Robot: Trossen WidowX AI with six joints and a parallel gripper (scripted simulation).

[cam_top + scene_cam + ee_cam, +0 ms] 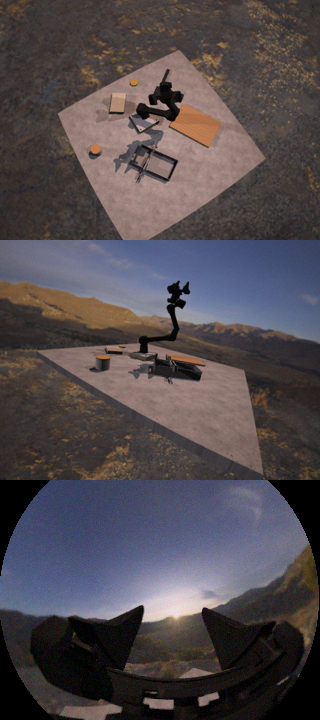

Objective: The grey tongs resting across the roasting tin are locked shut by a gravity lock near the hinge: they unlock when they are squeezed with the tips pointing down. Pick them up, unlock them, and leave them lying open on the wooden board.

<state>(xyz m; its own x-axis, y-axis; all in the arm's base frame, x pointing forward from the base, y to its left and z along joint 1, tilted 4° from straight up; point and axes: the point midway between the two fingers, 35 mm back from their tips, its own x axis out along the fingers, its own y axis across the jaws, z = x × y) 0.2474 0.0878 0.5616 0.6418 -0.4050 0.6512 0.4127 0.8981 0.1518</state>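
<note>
Now: gripper tip 61 cm above the roasting tin, 14 cm short of it and 12 cm to the left of it. From my gripper tip the other things lie so: wooden board (63 cm below, 31 cm to the left, 1 cm behind); pale flat block (62 cm below, 46 cm behind, 19 cm to the right); black spatula (63 cm below, 47 cm behind, 22 cm to the left).
</note>
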